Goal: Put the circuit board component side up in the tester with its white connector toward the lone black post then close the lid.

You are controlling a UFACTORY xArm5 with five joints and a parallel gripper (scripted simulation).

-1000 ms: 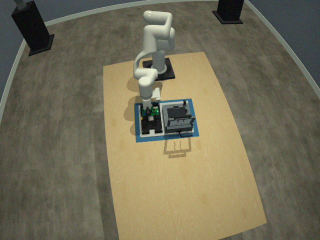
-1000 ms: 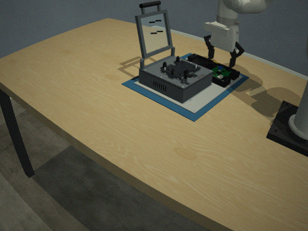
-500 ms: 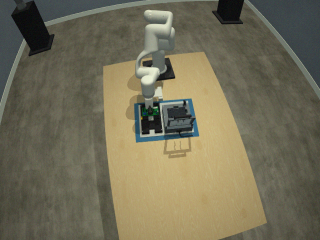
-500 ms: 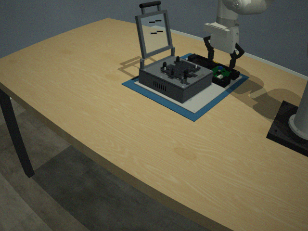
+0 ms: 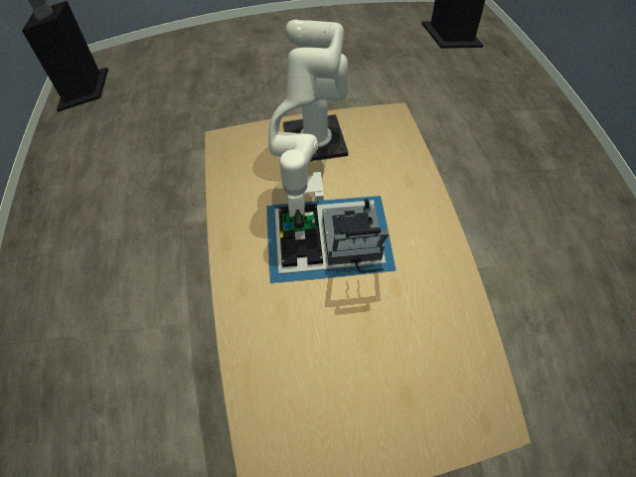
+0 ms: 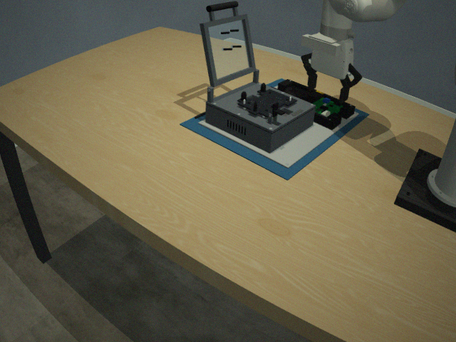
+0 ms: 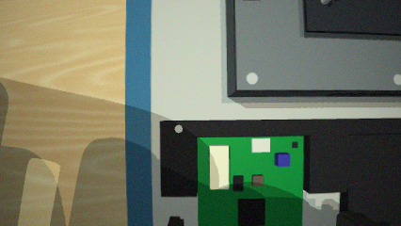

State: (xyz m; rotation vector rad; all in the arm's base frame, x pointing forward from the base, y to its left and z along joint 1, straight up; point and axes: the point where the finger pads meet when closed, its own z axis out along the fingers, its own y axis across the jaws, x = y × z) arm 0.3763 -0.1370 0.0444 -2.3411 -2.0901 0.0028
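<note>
My hand is 40 mm above the green circuit board. From my hand the other things lie so: black nest 170 mm to the left, 90 mm ahead, 10 mm above; clear lid 200 mm ahead, 150 mm to the left, 120 mm above.
</note>
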